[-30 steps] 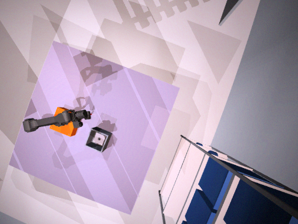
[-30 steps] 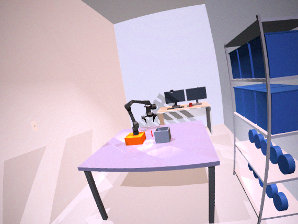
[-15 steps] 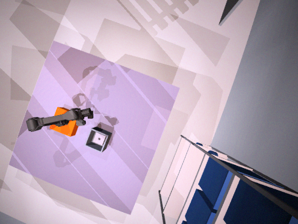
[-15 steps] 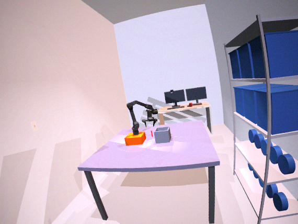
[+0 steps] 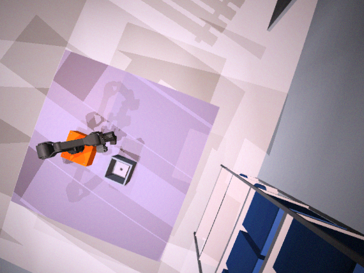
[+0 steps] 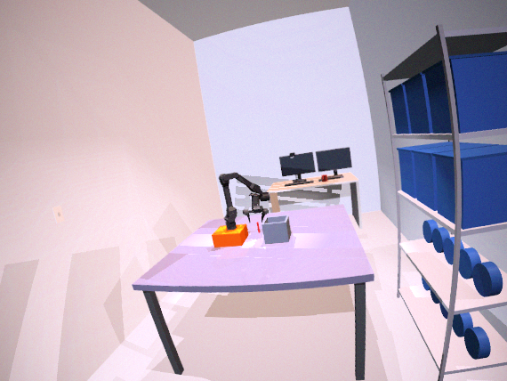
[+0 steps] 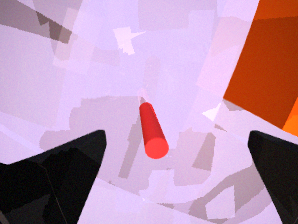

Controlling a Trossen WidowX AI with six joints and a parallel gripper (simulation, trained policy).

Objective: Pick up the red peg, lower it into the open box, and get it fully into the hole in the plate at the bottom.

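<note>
Now: the red peg 4 cm below my gripper tip, 1 cm to the left of it and 1 cm ahead of it. The rest, counted from my gripper tip: pale plate: 17 cm to the right, 17 cm ahead, 4 cm below.
</note>
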